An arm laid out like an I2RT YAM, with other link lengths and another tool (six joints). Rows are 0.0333 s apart.
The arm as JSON. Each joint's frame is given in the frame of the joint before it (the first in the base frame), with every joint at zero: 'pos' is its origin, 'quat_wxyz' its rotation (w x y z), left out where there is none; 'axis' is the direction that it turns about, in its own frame. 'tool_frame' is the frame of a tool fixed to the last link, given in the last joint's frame.
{
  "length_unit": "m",
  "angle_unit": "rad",
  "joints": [
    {
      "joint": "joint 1",
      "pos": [
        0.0,
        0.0,
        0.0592
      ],
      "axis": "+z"
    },
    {
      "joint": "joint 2",
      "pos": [
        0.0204,
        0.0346,
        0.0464
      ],
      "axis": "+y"
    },
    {
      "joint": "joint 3",
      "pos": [
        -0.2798,
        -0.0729,
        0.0
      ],
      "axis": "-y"
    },
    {
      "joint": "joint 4",
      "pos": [
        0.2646,
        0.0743,
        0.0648
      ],
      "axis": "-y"
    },
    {
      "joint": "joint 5",
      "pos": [
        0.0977,
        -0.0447,
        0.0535
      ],
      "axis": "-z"
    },
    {
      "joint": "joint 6",
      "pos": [
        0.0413,
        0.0,
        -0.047
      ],
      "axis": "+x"
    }
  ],
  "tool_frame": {
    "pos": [
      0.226,
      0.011,
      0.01
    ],
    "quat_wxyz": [
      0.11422,
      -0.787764,
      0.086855,
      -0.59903
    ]
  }
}
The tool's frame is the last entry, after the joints.
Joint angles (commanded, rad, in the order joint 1, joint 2, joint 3, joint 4, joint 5, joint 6), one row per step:
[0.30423, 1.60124, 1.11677, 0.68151, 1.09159, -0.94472]
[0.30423, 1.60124, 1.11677, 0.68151, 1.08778, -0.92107]
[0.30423, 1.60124, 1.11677, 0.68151, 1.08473, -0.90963]
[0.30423, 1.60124, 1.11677, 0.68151, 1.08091, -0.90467]
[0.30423, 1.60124, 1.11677, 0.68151, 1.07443, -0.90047]
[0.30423, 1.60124, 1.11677, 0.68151, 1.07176, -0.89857]
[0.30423, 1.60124, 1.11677, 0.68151, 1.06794, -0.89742]
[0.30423, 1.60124, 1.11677, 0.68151, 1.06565, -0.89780]
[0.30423, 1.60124, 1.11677, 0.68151, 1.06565, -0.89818]
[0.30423, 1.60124, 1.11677, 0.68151, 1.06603, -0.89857]
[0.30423, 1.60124, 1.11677, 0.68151, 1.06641, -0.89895]
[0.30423, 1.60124, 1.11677, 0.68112, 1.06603, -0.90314]
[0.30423, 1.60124, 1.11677, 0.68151, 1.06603, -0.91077]
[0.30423, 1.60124, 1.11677, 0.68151, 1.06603, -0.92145]
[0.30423, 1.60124, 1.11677, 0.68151, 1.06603, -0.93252]
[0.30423, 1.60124, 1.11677, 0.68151, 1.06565, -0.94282]
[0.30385, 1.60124, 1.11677, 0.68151, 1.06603, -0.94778]
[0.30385, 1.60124, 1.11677, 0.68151, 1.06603, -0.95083]
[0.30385, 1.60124, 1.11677, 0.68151, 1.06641, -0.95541]
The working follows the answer.
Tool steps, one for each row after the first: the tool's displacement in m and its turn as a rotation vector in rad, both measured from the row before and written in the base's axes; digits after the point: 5 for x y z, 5 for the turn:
[0.00065, 0.00078, 0.00052, 0.01581, -0.01701, 0.00588]
[0.00052, 0.00062, 0.00031, 0.00745, -0.00827, 0.00403]
[0.00066, 0.00077, 0.00024, 0.00277, -0.00372, 0.00420]
[0.00111, 0.00130, 0.00035, 0.00176, -0.00333, 0.00674]
[0.00045, 0.00054, 0.00015, 0.00085, -0.00148, 0.00280]
[0.00065, 0.00077, 0.00019, 0.00011, -0.00102, 0.00385]
[0.00039, 0.00046, 0.00010, -0.00070, 0.00013, 0.00221]
[0.00000, 0.00000, -0.00001, -0.00027, 0.00026, -0.00004]
[-0.00006, -0.00008, -0.00002, -0.00021, 0.00029, -0.00041]
[-0.00006, -0.00008, -0.00002, -0.00020, 0.00029, -0.00041]
[0.00009, 0.00008, -0.00014, -0.00318, 0.00325, -0.00002]
[-0.00001, -0.00001, -0.00002, -0.00534, 0.00492, -0.00072]
[0.00001, -0.00001, -0.00016, -0.00763, 0.00740, -0.00101]
[0.00001, -0.00001, -0.00016, -0.00791, 0.00767, -0.00105]
[0.00007, 0.00006, -0.00014, -0.00743, 0.00711, -0.00060]
[-0.00009, -0.00030, -0.00009, -0.00347, 0.00346, -0.00122]
[0.00000, 0.00000, -0.00005, -0.00218, 0.00211, -0.00029]
[-0.00006, -0.00008, -0.00008, -0.00320, 0.00320, -0.00081]

Tool pose at each row, in the base's axes (x y z in m, rotation vector in rad; rounded; the steps above come from the unrounded poses):
[0.56959, -0.07186, 0.36854, 1.85340, -0.41020, 1.24646]
[0.57023, -0.07108, 0.36906, 1.85967, -0.42526, 1.26708]
[0.57075, -0.07046, 0.36937, 1.86297, -0.43140, 1.27789]
[0.57141, -0.06969, 0.36961, 1.86499, -0.43166, 1.28435]
[0.57252, -0.06839, 0.36996, 1.86750, -0.42873, 1.29210]
[0.57297, -0.06786, 0.37011, 1.86857, -0.42765, 1.29542]
[0.57362, -0.06708, 0.37030, 1.86975, -0.42486, 1.29899]
[0.57401, -0.06662, 0.37039, 1.87021, -0.42233, 1.30032]
[0.57401, -0.06662, 0.37039, 1.87012, -0.42203, 1.30003]
[0.57395, -0.06670, 0.37037, 1.86994, -0.42209, 1.29947]
[0.57388, -0.06678, 0.37034, 1.86976, -0.42215, 1.29891]
[0.57397, -0.06670, 0.37021, 1.86898, -0.41817, 1.29565]
[0.57396, -0.06671, 0.37019, 1.86707, -0.41240, 1.29026]
[0.57397, -0.06672, 0.37003, 1.86453, -0.40393, 1.28221]
[0.57398, -0.06673, 0.36986, 1.86186, -0.39519, 1.27385]
[0.57405, -0.06667, 0.36973, 1.85942, -0.38670, 1.26635]
[0.57397, -0.06697, 0.36964, 1.85797, -0.38350, 1.26208]
[0.57397, -0.06698, 0.36959, 1.85721, -0.38110, 1.25978]
[0.57391, -0.06706, 0.36951, 1.85600, -0.37787, 1.25606]

